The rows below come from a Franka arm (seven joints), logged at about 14 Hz.
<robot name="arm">
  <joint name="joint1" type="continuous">
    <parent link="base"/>
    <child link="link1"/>
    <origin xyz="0 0 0.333"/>
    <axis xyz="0 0 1"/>
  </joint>
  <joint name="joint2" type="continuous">
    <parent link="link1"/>
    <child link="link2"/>
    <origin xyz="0 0 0" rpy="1.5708 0 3.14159"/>
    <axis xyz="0 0 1"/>
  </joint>
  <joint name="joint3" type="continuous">
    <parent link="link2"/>
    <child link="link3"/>
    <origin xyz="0 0.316 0" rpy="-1.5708 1.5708 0"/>
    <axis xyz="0 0 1"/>
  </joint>
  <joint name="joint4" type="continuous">
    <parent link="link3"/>
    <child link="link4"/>
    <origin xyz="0 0.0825 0" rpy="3.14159 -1.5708 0"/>
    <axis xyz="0 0 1"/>
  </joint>
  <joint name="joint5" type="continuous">
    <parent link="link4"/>
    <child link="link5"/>
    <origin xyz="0.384 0.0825 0" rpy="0 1.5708 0"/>
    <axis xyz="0 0 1"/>
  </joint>
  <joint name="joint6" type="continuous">
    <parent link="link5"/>
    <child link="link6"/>
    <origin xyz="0 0 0" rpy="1.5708 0 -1.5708"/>
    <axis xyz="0 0 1"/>
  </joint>
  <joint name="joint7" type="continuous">
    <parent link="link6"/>
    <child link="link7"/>
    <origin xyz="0.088 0 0" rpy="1.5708 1.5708 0"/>
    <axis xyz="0 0 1"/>
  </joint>
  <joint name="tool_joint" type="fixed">
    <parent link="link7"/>
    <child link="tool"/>
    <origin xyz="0 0 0.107" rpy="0 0 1.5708"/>
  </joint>
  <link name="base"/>
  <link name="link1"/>
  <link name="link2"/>
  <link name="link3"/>
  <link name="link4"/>
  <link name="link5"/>
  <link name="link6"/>
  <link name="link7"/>
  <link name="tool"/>
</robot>
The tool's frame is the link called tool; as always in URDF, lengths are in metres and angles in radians. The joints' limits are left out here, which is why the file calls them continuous.
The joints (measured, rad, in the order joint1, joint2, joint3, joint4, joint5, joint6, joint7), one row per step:
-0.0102 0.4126 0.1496 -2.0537 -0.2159 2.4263 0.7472
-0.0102 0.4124 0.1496 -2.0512 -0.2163 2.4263 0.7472
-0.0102 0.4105 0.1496 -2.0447 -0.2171 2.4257 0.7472
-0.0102 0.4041 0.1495 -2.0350 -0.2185 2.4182 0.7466
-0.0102 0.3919 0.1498 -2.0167 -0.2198 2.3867 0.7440
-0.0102 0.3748 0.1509 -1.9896 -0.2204 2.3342 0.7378
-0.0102 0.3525 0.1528 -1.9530 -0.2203 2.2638 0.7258
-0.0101 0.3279 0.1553 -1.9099 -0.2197 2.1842 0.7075
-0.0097 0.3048 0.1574 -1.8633 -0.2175 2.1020 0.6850
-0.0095 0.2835 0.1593 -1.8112 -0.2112 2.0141 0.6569
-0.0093 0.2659 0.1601 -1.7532 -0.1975 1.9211 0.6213
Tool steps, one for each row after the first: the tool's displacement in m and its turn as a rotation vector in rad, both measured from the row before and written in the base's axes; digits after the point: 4 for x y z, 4 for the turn. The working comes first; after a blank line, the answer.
Tool pose at each row, in the base's axes (x y z in m, rotation vector in rad; the steps are taken from these numbers as rounded here):
0.5855 0.0800 0.2334 2.9788 -0.6875 0.0085
0.5864 0.0800 0.2345 2.9794 -0.6876 0.0125
0.5888 0.0801 0.2381 2.9812 -0.6882 0.0242
0.5920 0.0800 0.2451 2.9812 -0.6882 0.0383
0.5960 0.0793 0.2570 2.9740 -0.6865 0.0411
0.6007 0.0784 0.2739 2.9621 -0.6815 0.0351
0.6059 0.0774 0.2968 2.9481 -0.6709 0.0253
0.6106 0.0766 0.3239 2.9352 -0.6536 0.0144
0.6142 0.0756 0.3520 2.9244 -0.6338 0.0007
0.6166 0.0745 0.3816 2.9174 -0.6121 -0.0196
0.6178 0.0731 0.4116 2.9178 -0.5875 -0.0501

0.0009 0.0000 0.0011 0.0000 -0.0027 0.0001
0.0024 0.0001 0.0036 0.0002 -0.0079 0.0002
0.0032 -0.0001 0.0070 -0.0019 -0.0090 0.0004
0.0040 -0.0007 0.0119 -0.0076 -0.0002 0.0000
0.0047 -0.0009 0.0169 -0.0116 0.0067 0.0011
0.0052 -0.0010 0.0229 -0.0143 0.0100 0.0042
0.0047 -0.0008 0.0271 -0.0144 0.0112 0.0087
0.0036 -0.0010 0.0281 -0.0124 0.0128 0.0106
0.0024 -0.0011 0.0296 -0.0080 0.0166 0.0121
0.0012 -0.0014 0.0300 0.0004 0.0221 0.0145

